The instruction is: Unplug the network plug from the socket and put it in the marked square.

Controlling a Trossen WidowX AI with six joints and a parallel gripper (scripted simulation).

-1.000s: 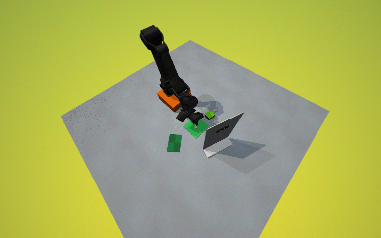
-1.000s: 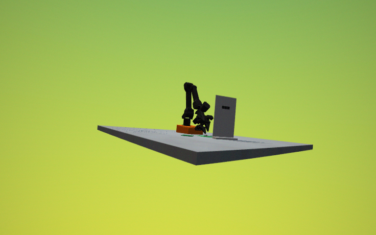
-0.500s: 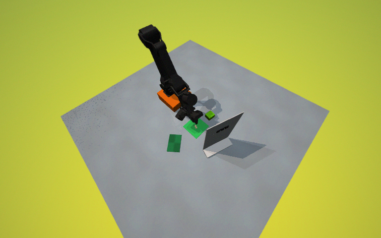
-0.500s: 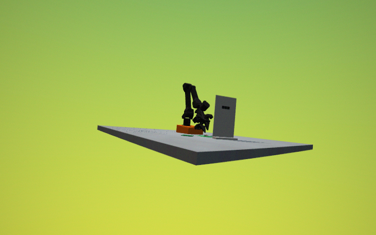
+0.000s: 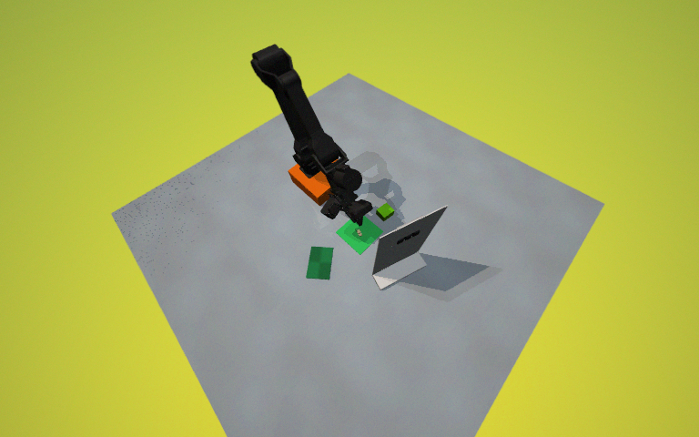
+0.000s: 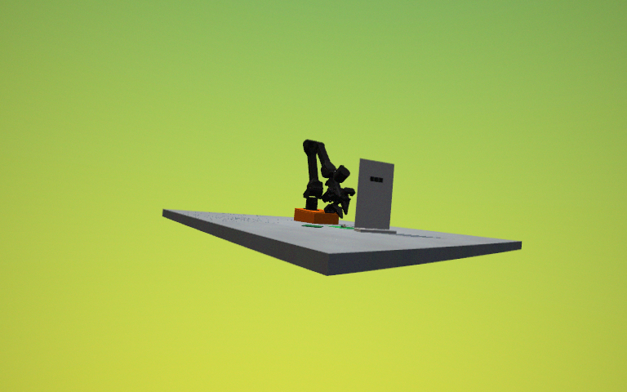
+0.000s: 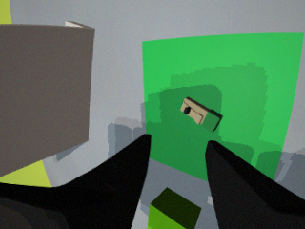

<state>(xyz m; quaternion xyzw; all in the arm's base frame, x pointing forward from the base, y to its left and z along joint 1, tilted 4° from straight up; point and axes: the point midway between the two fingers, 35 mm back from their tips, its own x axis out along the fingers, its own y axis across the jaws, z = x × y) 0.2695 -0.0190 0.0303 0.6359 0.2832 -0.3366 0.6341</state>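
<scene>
Right now my gripper tip is 10 mm short of the network plug and 40 mm above it. The rest, counted from my gripper tip: green marked square (10 mm ahead, 50 mm below); darker green rectangle (170 mm to the right, 50 mm below); grey panel (180 mm ahead, 80 mm above).
</scene>
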